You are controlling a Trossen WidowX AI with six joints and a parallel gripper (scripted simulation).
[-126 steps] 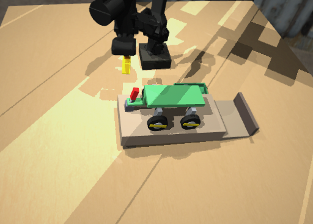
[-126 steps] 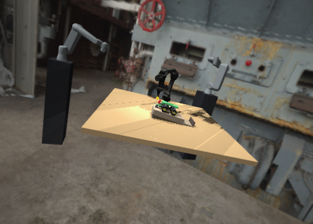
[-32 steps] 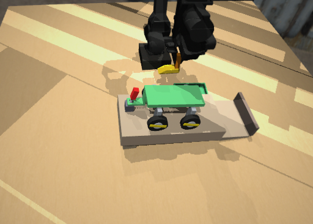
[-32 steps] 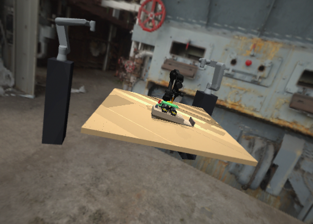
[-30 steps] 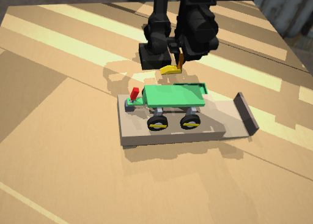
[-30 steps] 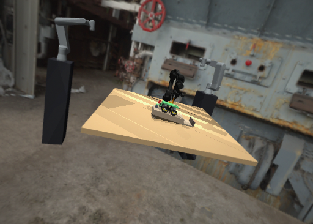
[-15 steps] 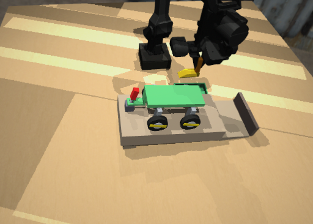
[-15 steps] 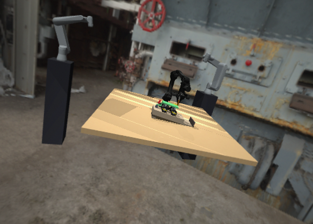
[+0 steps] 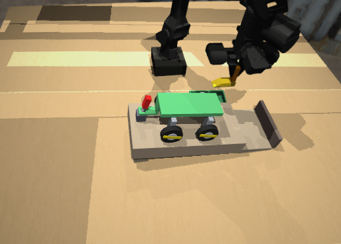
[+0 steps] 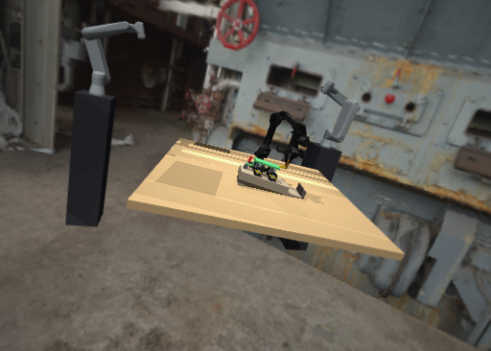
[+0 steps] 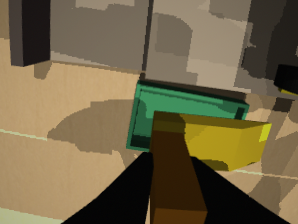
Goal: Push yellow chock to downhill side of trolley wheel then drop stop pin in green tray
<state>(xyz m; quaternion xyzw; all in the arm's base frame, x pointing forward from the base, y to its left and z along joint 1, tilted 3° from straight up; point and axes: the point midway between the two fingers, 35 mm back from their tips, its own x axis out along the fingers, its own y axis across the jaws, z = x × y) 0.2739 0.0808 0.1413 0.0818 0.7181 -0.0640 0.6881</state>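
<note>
My gripper tip is now 27 cm to the left of the red-headed stop pin, 2 cm above it and 1 cm short of it. Also, from my gripper tip: green-decked trolley 17 cm to the right, 6 cm ahead, 4 cm below; yellow chock 2 cm to the right, 1 cm below; green tray 16 cm below, 5 cm behind, 3 cm to the right.
</note>
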